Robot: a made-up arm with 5 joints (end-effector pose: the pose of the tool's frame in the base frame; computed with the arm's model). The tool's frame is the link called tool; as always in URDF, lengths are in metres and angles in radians.
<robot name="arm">
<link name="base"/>
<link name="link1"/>
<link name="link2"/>
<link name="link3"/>
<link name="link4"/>
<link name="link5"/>
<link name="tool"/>
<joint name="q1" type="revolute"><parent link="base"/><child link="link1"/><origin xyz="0.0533 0.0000 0.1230" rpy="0.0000 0.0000 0.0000"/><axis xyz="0 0 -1"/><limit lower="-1.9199" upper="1.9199" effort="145" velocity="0.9"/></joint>
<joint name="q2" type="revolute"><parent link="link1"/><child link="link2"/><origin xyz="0.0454 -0.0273 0.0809" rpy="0.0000 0.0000 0.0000"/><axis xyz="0 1 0"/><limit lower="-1.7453" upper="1.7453" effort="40" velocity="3.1"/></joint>
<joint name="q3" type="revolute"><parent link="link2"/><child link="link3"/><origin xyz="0.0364 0.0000 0.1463" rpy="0.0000 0.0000 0.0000"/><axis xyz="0 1 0"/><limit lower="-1.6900" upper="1.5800" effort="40" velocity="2.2"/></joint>
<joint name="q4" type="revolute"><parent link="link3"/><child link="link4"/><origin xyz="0.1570 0.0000 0.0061" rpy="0.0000 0.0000 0.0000"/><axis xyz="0 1 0"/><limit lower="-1.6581" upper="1.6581" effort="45" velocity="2.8"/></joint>
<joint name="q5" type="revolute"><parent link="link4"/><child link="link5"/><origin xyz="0.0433 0.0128 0.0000" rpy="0.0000 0.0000 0.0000"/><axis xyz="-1 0 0"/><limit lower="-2.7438" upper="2.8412" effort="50" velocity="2.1"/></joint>
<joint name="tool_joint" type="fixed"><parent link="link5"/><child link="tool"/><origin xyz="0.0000 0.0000 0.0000" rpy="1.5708 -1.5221 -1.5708"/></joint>
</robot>
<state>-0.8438 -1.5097 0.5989 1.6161 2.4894</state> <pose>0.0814 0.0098 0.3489 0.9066 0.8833 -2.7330</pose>
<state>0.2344 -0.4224 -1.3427 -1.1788 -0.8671</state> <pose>-0.0086 -0.0001 0.5136 -0.6165 1.7388 -0.8224</pose>
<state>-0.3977 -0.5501 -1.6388 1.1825 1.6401</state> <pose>-0.0082 -0.0416 0.5086 -1.5494 -2.2801 0.6702</pose>
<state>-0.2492 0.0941 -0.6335 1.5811 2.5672</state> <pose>0.2980 0.0473 0.3946 -0.6699 -0.3122 2.6808</pose>
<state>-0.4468 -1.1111 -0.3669 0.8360 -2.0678</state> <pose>0.0357 -0.0245 0.4842 2.2741 -0.6765 -0.8809</pose>
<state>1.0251 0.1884 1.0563 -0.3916 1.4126</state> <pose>0.1411 -0.1726 0.1614 -0.6706 -0.2650 0.3241</pose>
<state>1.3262 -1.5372 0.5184 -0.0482 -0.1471</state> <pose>0.0389 -0.0020 0.4200 -1.4653 -2.3104 -0.4856</pose>
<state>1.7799 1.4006 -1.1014 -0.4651 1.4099</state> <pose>-0.0419 -0.3788 0.1595 -1.7466 -0.0004 -0.3073</pose>
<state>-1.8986 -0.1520 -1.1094 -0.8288 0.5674</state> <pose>0.0414 0.0802 0.5430 -1.8281 2.2152 0.7136</pose>
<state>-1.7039 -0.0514 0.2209 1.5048 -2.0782</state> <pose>0.0377 0.2255 0.2883 -0.0981 -0.0352 -0.4226</pose>
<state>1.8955 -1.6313 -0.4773 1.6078 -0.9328</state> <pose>0.0876 0.1473 0.3839 -1.1440 -2.3266 -1.5231</pose>
